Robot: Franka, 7 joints.
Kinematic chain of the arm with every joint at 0, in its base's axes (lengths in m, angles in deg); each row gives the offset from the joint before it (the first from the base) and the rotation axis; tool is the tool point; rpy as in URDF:
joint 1: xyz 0 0 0.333 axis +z
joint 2: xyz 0 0 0 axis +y
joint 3: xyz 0 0 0.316 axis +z
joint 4: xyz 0.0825 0 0 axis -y
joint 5: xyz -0.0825 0 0.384 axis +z
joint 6: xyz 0 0 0 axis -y
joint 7: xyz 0.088 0 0 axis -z
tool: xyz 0 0 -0.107 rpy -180 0 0
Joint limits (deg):
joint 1: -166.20..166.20
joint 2: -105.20..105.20
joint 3: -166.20..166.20
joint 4: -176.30..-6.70
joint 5: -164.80..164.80
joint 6: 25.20..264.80
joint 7: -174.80..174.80
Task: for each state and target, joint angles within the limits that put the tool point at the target. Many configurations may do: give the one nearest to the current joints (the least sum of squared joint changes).
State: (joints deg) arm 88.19 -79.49 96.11 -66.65 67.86 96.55 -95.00
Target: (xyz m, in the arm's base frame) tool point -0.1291 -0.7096 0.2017
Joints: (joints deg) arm 116.71 -78.10 107.33 -66.16 67.17 83.92 -95.00
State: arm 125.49 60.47 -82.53 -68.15 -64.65 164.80 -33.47
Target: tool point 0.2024 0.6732 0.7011
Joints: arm 121.94 49.12 -92.48 -69.77 -64.57 163.26 -33.47
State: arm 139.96 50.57 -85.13 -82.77 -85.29 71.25 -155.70
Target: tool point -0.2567 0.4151 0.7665
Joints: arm 166.20 66.67 -108.79 -72.16 -83.73 41.88 -155.70
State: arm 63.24 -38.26 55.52 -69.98 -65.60 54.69 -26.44
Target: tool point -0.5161 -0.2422 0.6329
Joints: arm 74.84 -69.78 85.56 -71.71 -59.90 51.61 -26.44
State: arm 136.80 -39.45 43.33 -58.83 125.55 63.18 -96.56
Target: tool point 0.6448 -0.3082 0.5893
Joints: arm 166.20 -69.01 49.78 -26.92 132.12 53.97 -96.56
